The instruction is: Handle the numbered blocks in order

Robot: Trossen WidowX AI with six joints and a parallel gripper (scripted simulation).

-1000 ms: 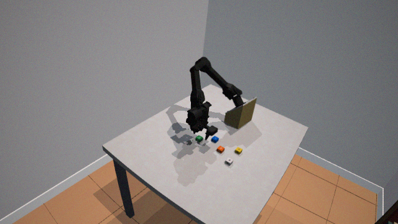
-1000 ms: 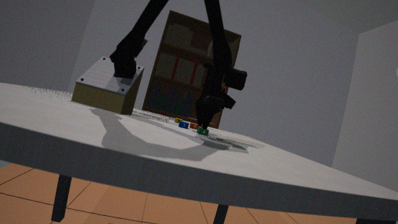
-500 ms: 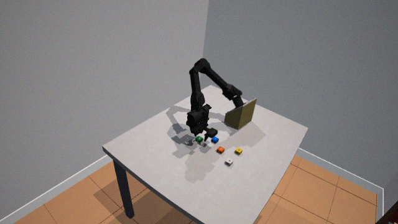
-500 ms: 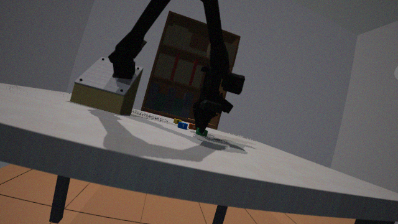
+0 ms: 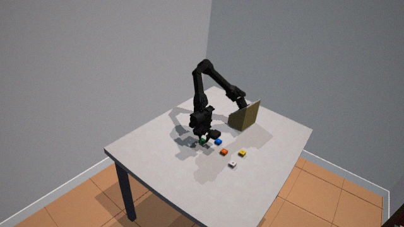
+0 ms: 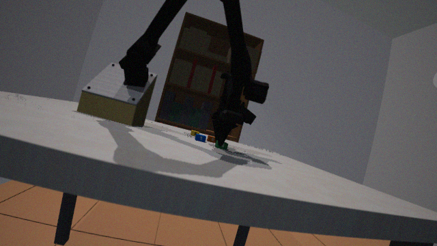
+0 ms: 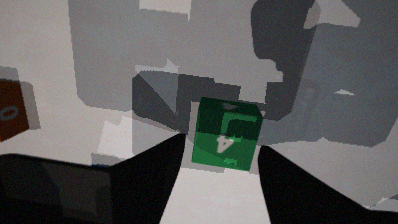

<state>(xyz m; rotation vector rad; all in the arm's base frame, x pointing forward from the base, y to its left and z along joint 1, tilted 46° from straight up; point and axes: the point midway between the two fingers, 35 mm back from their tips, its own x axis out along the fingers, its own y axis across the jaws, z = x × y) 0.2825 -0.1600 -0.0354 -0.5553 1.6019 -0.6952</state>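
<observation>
Now: the green block 1 cm ahead of my gripper tip. Round my gripper tip: blue block (5 cm behind, 7 cm to the left); then yellow block (5 cm behind, 23 cm to the left); then orange block (1 cm ahead, 15 cm to the left).
</observation>
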